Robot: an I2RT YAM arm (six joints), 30 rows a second.
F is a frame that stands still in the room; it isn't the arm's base.
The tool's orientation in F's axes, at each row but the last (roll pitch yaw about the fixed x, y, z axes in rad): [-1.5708, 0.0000, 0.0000]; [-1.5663, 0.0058, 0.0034]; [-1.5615, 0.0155, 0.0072]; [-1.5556, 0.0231, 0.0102]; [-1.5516, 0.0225, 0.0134]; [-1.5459, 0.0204, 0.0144]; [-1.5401, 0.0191, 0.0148]
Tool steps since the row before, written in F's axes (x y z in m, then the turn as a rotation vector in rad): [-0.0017, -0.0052, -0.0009, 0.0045, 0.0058, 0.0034]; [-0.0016, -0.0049, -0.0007, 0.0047, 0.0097, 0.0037]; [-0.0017, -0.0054, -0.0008, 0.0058, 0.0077, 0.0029]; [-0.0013, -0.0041, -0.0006, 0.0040, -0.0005, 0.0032]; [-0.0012, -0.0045, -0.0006, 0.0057, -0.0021, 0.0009]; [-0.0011, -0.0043, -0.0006, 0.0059, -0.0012, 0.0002]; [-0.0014, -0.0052, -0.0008, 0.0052, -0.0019, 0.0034]
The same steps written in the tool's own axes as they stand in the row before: [-0.0017, 0.0009, -0.0052, 0.0045, -0.0034, 0.0058]; [-0.0016, 0.0007, -0.0049, 0.0047, -0.0037, 0.0097]; [-0.0017, 0.0008, -0.0054, 0.0058, -0.0029, 0.0077]; [-0.0013, 0.0006, -0.0041, 0.0039, -0.0033, -0.0005]; [-0.0012, 0.0005, -0.0045, 0.0056, -0.0011, -0.0022]; [-0.0011, 0.0005, -0.0043, 0.0059, -0.0004, -0.0013]; [-0.0015, 0.0007, -0.0052, 0.0051, -0.0036, -0.0019]
